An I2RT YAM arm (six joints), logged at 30 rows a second.
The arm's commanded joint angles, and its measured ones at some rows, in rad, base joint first. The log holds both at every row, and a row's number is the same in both.
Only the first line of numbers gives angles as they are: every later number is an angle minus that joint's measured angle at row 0.
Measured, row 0:
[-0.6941, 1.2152, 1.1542, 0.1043, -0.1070, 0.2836]
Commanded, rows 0 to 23:
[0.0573, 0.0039, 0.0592, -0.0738, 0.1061, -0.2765]
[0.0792, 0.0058, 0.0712, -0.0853, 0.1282, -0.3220]
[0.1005, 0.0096, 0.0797, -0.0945, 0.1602, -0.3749]
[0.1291, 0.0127, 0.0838, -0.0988, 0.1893, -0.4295]
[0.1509, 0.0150, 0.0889, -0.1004, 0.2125, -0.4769]
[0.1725, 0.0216, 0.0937, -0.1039, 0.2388, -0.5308]
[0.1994, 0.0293, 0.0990, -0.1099, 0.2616, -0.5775]
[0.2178, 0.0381, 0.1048, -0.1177, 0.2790, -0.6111]
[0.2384, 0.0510, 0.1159, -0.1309, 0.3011, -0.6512]
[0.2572, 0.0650, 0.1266, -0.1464, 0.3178, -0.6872]
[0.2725, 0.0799, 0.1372, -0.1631, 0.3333, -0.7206]
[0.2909, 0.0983, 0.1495, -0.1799, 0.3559, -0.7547]
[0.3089, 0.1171, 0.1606, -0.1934, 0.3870, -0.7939]
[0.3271, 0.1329, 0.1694, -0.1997, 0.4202, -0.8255]
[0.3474, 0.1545, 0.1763, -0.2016, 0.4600, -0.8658]
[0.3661, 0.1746, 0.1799, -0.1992, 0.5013, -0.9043]
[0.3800, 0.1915, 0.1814, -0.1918, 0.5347, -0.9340]
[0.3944, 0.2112, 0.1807, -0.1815, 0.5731, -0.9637]
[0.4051, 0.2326, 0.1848, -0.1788, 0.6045, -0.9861]
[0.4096, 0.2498, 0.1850, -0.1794, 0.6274, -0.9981]
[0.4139, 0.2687, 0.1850, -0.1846, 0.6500, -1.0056]
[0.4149, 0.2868, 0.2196, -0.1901, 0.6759, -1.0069]
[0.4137, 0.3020, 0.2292, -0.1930, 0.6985, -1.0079]
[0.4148, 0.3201, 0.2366, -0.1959, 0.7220, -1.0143]
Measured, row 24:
[0.4124, 0.2926, 0.2033, -0.2086, 0.5985, -0.9544]
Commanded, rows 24 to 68:
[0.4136, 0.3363, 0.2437, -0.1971, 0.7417, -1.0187]
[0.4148, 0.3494, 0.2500, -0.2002, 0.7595, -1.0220]
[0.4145, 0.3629, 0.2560, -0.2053, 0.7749, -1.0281]
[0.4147, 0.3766, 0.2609, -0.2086, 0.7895, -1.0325]
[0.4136, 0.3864, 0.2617, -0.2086, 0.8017, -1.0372]
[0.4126, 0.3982, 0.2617, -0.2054, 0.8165, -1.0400]
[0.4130, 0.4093, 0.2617, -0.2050, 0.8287, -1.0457]
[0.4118, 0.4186, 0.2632, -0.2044, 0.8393, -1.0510]
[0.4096, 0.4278, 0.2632, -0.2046, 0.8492, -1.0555]
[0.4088, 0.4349, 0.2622, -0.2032, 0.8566, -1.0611]
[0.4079, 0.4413, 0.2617, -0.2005, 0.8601, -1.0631]
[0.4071, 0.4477, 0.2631, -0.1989, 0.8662, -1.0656]
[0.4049, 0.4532, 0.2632, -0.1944, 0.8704, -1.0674]
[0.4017, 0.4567, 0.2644, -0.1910, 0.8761, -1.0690]
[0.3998, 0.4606, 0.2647, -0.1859, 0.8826, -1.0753]
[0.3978, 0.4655, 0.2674, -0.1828, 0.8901, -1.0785]
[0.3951, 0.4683, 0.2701, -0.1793, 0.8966, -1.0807]
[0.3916, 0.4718, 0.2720, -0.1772, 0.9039, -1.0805]
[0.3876, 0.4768, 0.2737, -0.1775, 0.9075, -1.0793]
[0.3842, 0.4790, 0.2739, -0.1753, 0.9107, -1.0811]
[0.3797, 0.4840, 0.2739, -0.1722, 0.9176, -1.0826]
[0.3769, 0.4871, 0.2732, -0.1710, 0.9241, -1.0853]
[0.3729, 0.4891, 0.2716, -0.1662, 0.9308, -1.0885]
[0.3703, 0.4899, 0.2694, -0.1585, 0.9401, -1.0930]
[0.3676, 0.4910, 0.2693, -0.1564, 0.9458, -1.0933]
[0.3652, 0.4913, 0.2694, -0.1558, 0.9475, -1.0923]
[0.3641, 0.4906, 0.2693, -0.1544, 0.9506, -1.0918]
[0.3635, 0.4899, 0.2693, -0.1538, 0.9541, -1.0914]
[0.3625, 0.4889, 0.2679, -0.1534, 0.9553, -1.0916]
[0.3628, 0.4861, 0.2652, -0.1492, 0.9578, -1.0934]
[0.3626, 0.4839, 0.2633, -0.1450, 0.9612, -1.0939]
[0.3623, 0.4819, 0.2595, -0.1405, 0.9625, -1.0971]
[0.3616, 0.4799, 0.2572, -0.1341, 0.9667, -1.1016]
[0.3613, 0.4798, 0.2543, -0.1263, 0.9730, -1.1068]
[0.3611, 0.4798, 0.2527, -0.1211, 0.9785, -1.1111]
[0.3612, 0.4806, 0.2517, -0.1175, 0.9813, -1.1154]
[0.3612, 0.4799, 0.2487, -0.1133, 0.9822, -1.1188]
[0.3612, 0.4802, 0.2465, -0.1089, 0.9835, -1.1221]
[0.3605, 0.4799, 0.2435, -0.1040, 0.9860, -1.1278]
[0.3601, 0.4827, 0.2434, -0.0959, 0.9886, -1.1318]
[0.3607, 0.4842, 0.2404, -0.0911, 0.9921, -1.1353]
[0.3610, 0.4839, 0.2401, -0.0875, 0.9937, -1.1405]
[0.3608, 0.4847, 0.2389, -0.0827, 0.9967, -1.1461]
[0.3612, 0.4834, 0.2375, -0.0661, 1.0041, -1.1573]
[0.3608, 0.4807, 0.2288, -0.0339, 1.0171, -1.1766]
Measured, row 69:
[0.3670, 0.4852, 0.2395, -0.1316, 0.9773, -1.1875]
